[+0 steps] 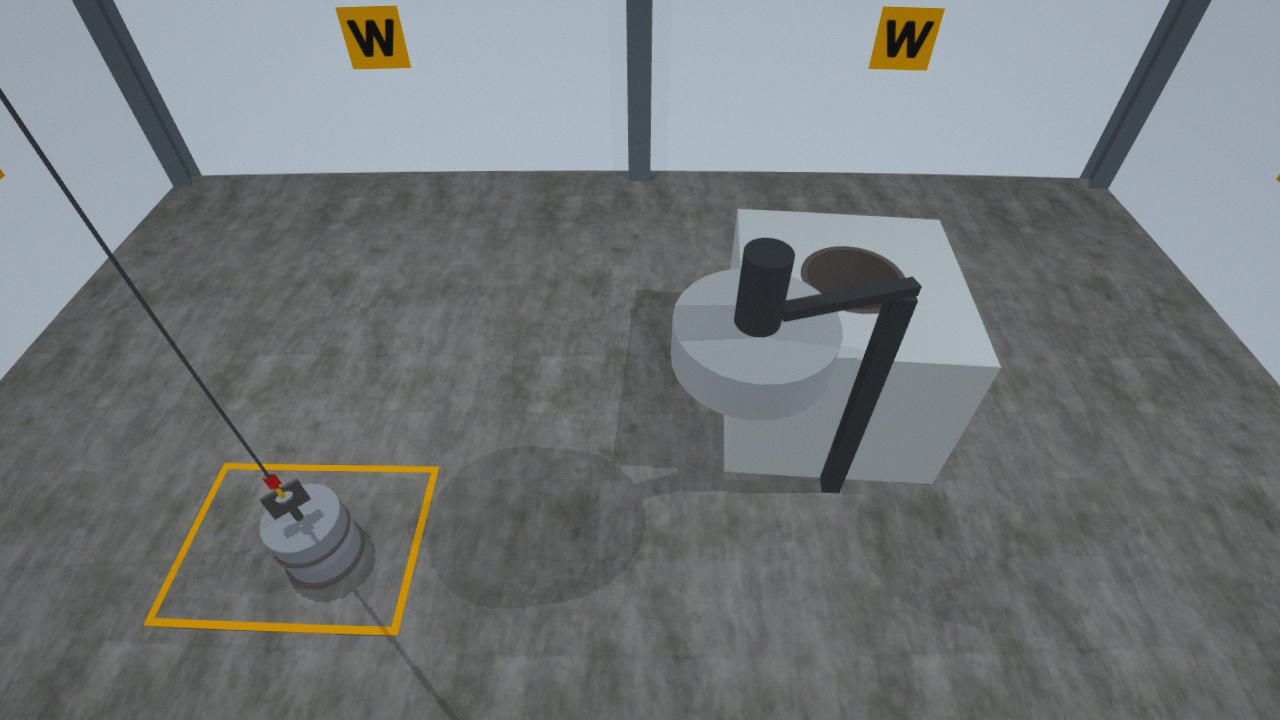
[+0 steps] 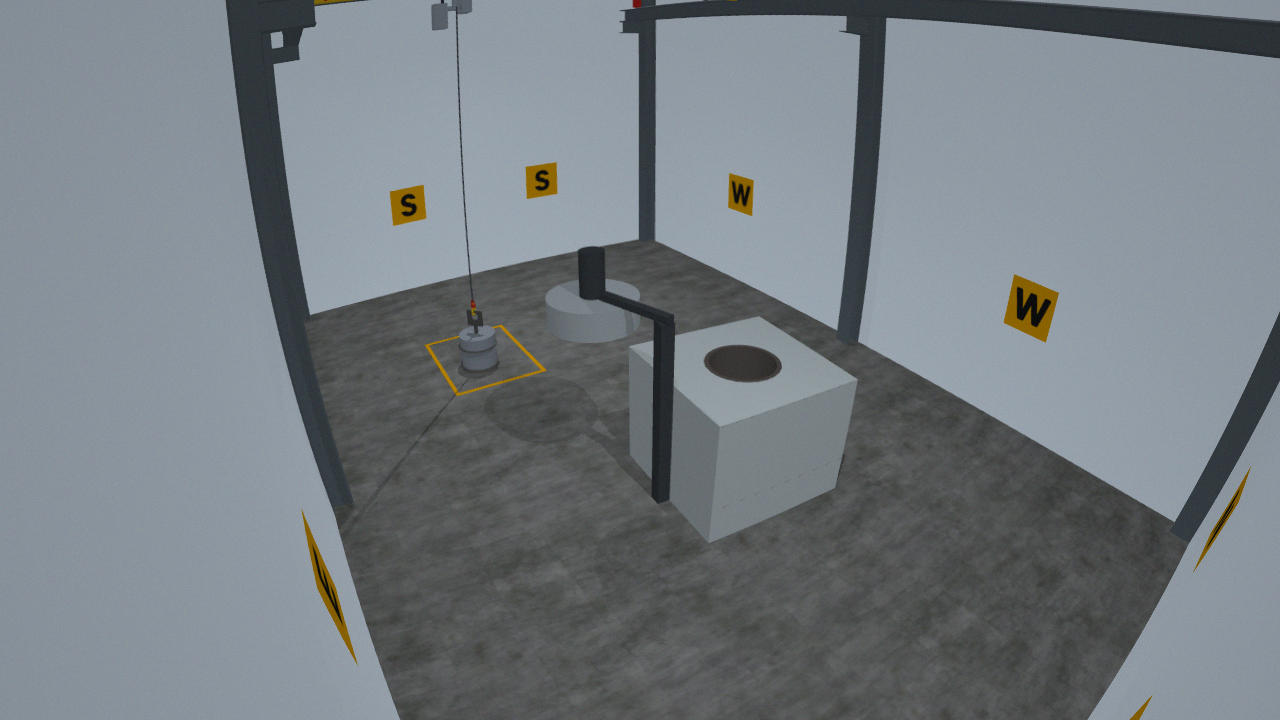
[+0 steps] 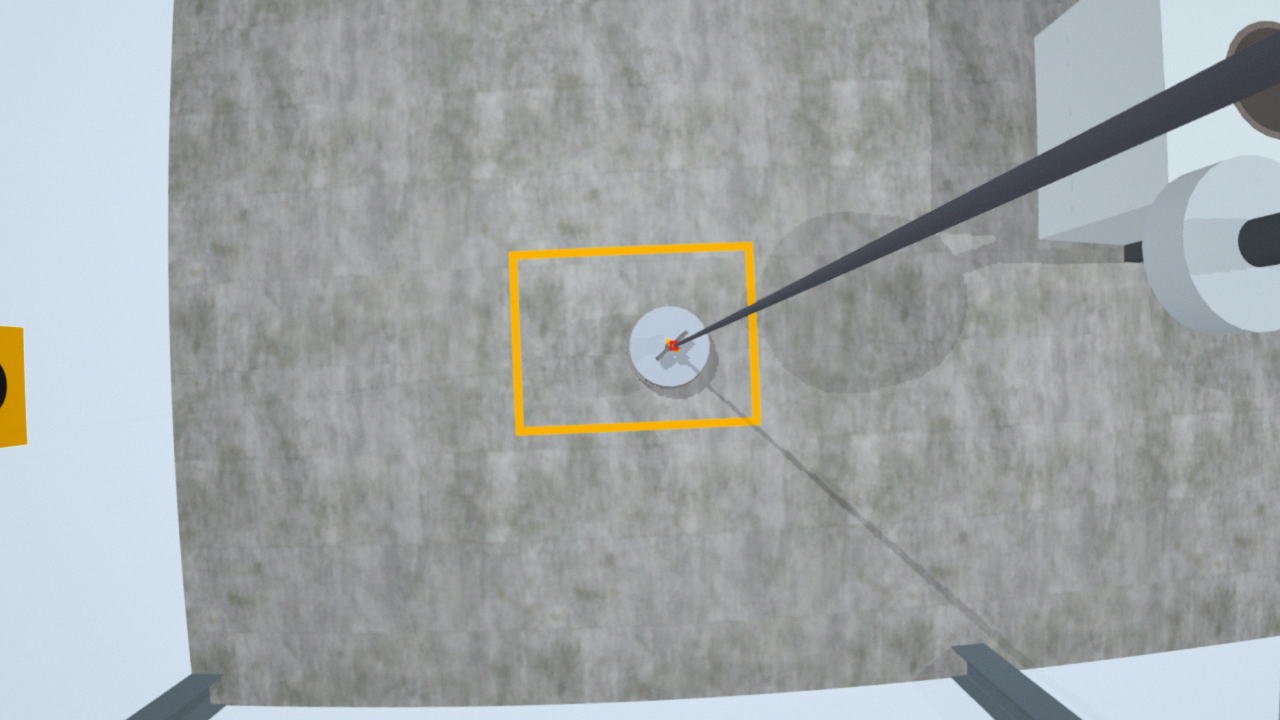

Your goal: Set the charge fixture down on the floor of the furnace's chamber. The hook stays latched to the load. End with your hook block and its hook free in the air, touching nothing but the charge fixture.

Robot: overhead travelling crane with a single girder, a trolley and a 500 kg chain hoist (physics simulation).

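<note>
The charge fixture [image 1: 326,523] [image 2: 478,354] [image 3: 648,333], a pale grey stack of round discs with a dark lifting plate on top, is upright inside the yellow floor outline [image 1: 358,468] [image 2: 501,381] [image 3: 635,248]. Its shadow is close around its base; whether it touches the floor is hard to tell. My hook [image 1: 279,490] [image 2: 473,310] [image 3: 673,344], below the small red block, is latched in the lifting plate. The white furnace [image 1: 921,407] [image 2: 787,456] [image 3: 1100,116] stands apart from it, with its round chamber mouth [image 1: 850,268] [image 2: 742,363] open on top. The chamber's floor is hidden.
The round grey lid [image 1: 716,362] [image 2: 572,317] [image 3: 1212,277] hangs raised beside the mouth, on the south side. Its dark cylinder [image 1: 760,286] [image 2: 591,273] rises above it, and an arm joins it to a dark post [image 1: 863,402] [image 2: 662,411] beside the furnace. Steel columns line the walls.
</note>
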